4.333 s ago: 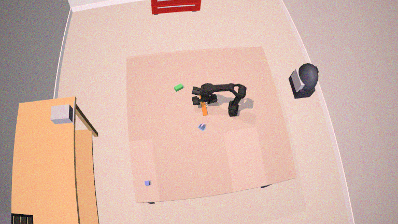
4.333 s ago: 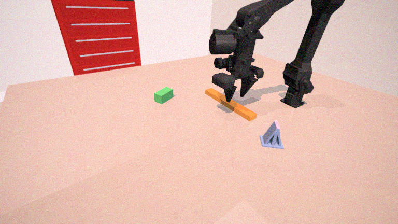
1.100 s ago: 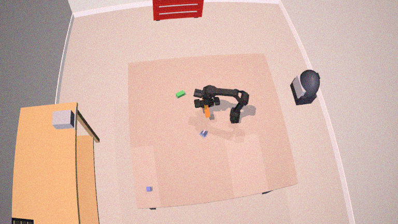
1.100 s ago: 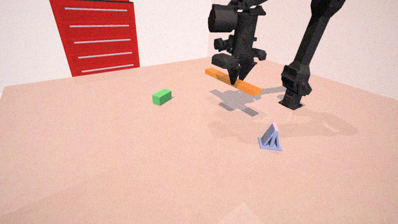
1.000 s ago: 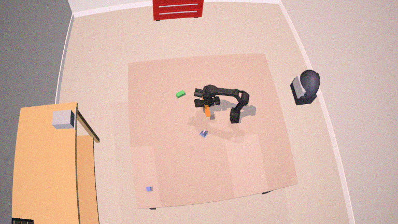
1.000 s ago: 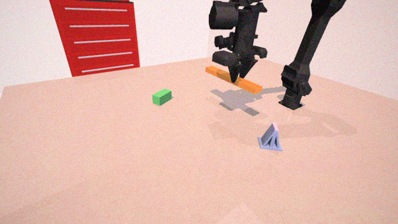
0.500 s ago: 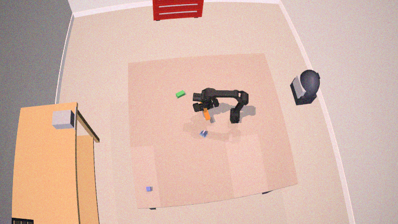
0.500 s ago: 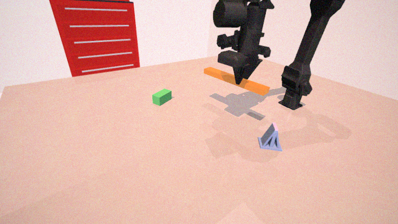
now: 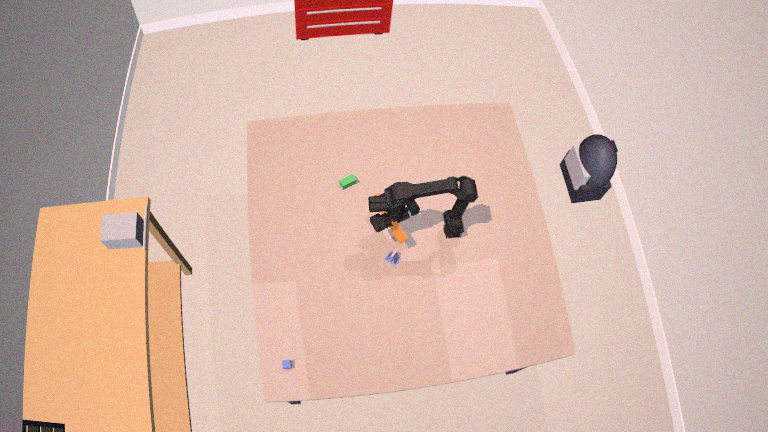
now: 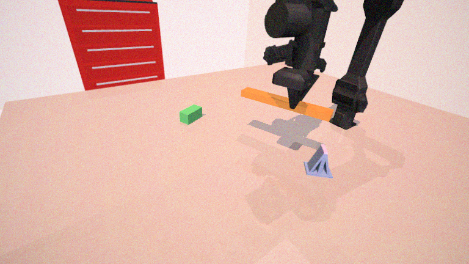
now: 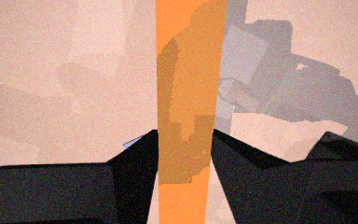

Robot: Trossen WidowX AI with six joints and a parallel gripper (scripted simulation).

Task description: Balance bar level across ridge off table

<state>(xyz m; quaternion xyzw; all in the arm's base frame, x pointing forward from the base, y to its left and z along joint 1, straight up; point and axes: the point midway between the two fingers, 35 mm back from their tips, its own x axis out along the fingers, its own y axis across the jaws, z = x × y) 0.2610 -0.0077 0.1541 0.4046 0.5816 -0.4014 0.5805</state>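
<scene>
My gripper tip is now 10 mm short of the orange bar and 30 mm to the left of it. The rest, counted from my gripper tip: small purple cube 480 mm ahead, 510 mm to the left, 100 mm below; then green block 140 mm ahead, 260 mm to the right, 100 mm below; then ridge 10 mm ahead, 100 mm to the left, 90 mm below.
</scene>
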